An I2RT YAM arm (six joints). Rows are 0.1 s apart.
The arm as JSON. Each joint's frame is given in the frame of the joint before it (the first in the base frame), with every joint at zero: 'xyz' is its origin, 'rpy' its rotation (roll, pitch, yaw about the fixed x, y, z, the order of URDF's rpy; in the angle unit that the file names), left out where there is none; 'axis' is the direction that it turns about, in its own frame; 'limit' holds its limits. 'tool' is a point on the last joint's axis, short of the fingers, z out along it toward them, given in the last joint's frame.
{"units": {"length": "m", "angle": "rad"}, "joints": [
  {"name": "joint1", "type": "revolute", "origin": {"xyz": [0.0, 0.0, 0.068], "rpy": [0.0, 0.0, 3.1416]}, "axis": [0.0, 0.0, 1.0], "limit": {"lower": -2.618, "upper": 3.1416}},
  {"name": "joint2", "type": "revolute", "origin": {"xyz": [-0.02, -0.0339, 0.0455], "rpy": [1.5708, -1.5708, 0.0]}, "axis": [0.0, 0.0, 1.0], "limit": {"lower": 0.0, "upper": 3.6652}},
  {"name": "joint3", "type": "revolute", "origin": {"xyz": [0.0, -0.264, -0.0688], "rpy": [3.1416, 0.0, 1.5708]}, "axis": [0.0, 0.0, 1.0], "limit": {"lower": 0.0, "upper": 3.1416}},
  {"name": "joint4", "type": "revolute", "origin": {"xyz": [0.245, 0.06, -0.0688], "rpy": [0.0, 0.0, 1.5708]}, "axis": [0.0, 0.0, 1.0], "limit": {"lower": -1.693, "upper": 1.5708}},
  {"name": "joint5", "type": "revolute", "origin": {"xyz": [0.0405, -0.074, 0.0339], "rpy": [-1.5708, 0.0, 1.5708]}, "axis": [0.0, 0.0, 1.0], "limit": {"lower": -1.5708, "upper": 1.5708}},
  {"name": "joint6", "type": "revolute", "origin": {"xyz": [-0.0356, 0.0, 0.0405], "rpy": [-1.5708, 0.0, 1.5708]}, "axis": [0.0, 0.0, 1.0], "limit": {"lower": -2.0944, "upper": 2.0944}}
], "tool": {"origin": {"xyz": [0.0, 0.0, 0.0], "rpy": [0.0, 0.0, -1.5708]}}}
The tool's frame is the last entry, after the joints.
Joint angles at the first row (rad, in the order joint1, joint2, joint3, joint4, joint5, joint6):
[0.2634, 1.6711, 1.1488, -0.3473, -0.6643, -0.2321]
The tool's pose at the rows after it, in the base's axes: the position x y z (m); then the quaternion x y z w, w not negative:
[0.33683 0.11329 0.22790 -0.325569 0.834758 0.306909 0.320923]
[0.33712 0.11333 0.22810 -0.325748 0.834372 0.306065 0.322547]
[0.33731 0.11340 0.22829 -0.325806 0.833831 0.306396 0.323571]
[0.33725 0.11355 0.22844 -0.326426 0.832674 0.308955 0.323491]
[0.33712 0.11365 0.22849 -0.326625 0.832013 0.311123 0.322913]
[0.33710 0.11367 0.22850 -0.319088 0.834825 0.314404 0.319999]
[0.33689 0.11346 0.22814 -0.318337 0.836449 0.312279 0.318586]
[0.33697 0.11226 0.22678 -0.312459 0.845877 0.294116 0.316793]
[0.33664 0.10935 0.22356 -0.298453 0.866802 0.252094 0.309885]
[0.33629 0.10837 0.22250 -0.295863 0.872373 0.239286 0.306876]
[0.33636 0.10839 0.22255 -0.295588 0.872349 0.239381 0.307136]
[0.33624 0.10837 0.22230 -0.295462 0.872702 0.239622 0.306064]
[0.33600 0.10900 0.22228 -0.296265 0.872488 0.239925 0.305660]
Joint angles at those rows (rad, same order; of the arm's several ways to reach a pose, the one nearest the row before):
[0.2634, 1.6710, 1.1488, -0.3466, -0.6548, -0.2329]
[0.2634, 1.6710, 1.1488, -0.3431, -0.6533, -0.2329]
[0.2634, 1.6711, 1.1488, -0.3405, -0.6540, -0.2321]
[0.2634, 1.6711, 1.1488, -0.3397, -0.6598, -0.2317]
[0.2634, 1.6710, 1.1488, -0.3401, -0.6643, -0.2310]
[0.2634, 1.6710, 1.1488, -0.3401, -0.6651, -0.2127]
[0.2634, 1.6710, 1.1488, -0.3443, -0.6602, -0.2134]
[0.2634, 1.6711, 1.1488, -0.3546, -0.6186, -0.2142]
[0.2638, 1.6710, 1.1488, -0.3820, -0.5232, -0.2146]
[0.2638, 1.6710, 1.1488, -0.3927, -0.4957, -0.2184]
[0.2638, 1.6711, 1.1488, -0.3920, -0.4957, -0.2176]
[0.2638, 1.6715, 1.1488, -0.3939, -0.4961, -0.2176]
[0.2657, 1.6714, 1.1488, -0.3943, -0.4961, -0.2176]

